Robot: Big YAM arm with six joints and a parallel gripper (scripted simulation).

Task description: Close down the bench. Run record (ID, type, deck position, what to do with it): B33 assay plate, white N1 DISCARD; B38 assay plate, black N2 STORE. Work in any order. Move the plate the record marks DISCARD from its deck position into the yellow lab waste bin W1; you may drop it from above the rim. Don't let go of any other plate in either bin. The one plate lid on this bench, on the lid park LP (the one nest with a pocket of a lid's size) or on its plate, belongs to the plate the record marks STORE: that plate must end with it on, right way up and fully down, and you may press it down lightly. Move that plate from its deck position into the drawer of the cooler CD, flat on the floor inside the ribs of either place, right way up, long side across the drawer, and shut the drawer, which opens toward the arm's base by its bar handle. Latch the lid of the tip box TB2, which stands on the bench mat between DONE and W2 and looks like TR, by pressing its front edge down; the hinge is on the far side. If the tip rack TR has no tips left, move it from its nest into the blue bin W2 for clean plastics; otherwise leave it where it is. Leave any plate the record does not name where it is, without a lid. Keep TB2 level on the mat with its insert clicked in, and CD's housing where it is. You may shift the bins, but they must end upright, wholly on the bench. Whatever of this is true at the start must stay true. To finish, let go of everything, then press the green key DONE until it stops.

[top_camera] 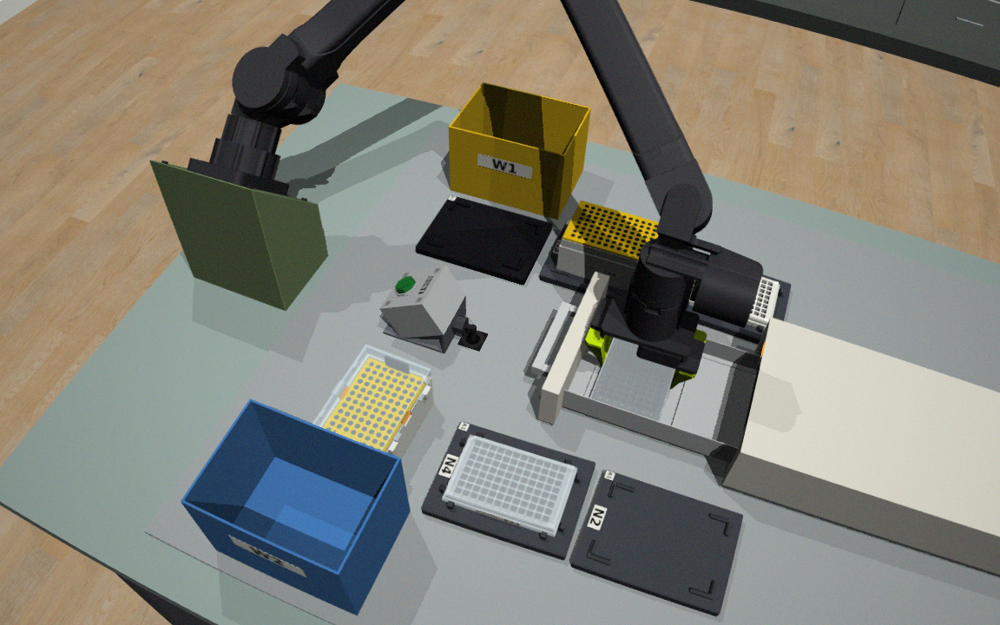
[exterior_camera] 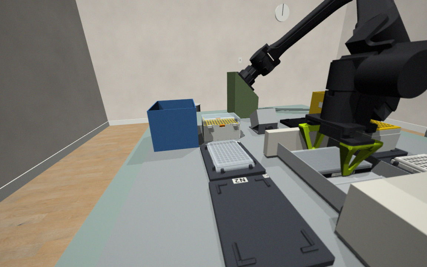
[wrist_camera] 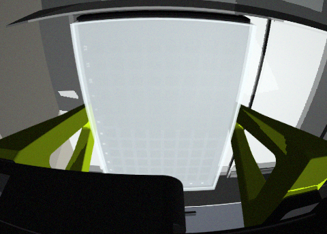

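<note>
Right now the black plate is right at my hand. The rest, counted from my hand: cooler CD (190 mm ahead, 10 mm to the right, 10 mm above); plate lid (right at my hand); cooler drawer (30 mm ahead, 10 mm to the right).
</note>
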